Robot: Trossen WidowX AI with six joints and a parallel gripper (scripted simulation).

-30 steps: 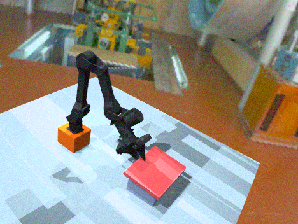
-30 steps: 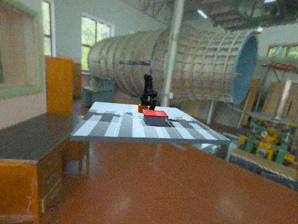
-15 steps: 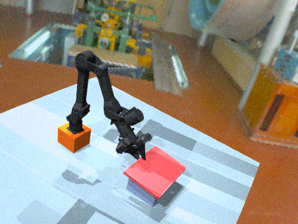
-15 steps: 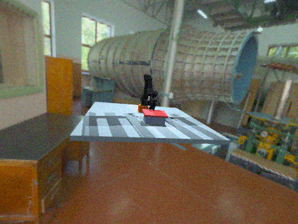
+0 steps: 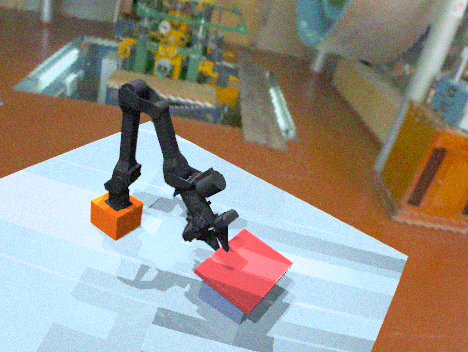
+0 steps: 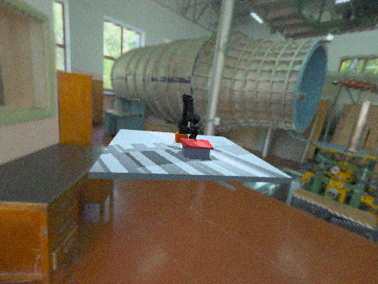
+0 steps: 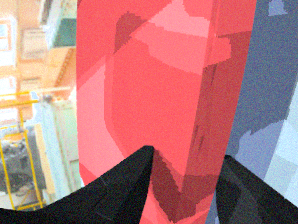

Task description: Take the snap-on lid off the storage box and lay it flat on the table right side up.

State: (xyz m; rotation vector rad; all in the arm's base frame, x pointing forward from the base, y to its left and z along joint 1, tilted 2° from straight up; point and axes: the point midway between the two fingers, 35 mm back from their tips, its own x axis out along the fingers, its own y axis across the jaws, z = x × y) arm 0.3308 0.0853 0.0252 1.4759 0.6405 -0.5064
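The red lid lies 8 cm ahead of my gripper tip and 1 cm to the left of it. Round my gripper tip: storage box (8 cm ahead, 1 cm to the left, 6 cm below).
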